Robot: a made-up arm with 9 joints.
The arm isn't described. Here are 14 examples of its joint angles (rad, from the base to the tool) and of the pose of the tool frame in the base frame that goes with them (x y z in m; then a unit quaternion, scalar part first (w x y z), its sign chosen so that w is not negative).
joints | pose
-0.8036 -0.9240 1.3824 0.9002 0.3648 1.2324 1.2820 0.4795 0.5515 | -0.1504 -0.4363 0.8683 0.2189 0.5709 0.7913 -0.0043
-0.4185 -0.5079 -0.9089 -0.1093 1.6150 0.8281 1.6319 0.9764 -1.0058 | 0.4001 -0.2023 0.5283 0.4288 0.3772 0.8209 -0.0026
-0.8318 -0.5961 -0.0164 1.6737 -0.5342 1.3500 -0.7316 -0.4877 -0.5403 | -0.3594 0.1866 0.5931 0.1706 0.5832 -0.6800 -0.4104
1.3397 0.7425 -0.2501 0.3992 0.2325 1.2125 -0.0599 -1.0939 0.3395 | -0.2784 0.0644 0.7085 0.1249 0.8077 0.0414 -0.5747
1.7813 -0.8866 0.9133 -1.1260 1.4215 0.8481 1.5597 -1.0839 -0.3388 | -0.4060 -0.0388 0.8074 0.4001 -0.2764 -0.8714 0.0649
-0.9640 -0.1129 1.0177 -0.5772 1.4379 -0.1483 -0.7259 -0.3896 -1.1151 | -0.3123 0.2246 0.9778 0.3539 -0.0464 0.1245 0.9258
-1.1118 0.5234 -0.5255 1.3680 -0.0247 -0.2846 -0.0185 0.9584 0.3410 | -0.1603 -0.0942 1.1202 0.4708 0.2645 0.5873 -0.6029
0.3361 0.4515 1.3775 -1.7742 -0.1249 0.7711 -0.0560 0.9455 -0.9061 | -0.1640 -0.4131 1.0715 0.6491 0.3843 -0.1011 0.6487
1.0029 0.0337 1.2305 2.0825 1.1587 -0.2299 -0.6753 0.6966 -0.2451 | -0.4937 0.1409 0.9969 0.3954 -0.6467 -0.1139 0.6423
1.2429 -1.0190 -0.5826 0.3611 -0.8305 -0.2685 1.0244 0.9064 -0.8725 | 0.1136 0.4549 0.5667 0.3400 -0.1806 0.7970 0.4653
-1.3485 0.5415 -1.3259 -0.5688 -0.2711 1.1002 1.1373 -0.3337 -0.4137 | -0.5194 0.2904 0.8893 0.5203 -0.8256 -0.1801 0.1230
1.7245 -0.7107 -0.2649 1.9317 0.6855 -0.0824 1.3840 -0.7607 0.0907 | -0.1896 -0.0189 0.4490 0.4571 0.7261 0.4917 -0.1485
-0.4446 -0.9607 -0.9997 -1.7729 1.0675 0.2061 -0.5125 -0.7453 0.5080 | -0.3562 -0.1996 0.7502 0.1984 -0.2641 -0.7525 0.5697
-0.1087 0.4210 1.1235 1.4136 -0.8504 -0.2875 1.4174 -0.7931 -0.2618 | 0.0404 -0.0353 0.9649 0.4850 0.6201 -0.1713 0.5924
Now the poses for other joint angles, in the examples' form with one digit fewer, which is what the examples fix.
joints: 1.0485 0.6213 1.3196 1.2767 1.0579 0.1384 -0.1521 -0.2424 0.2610
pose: -0.326 0.127 0.691 0.491 -0.370 -0.726 -0.307
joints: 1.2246 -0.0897 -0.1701 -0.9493 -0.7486 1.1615 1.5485 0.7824 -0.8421
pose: 0.177 -0.594 0.700 0.613 0.669 0.413 0.076
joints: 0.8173 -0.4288 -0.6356 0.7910 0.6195 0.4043 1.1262 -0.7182 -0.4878
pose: -0.129 0.114 0.534 0.107 0.765 -0.438 -0.460
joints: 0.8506 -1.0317 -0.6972 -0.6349 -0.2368 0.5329 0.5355 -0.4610 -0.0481
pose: -0.112 0.177 0.610 0.068 -0.089 0.565 0.818
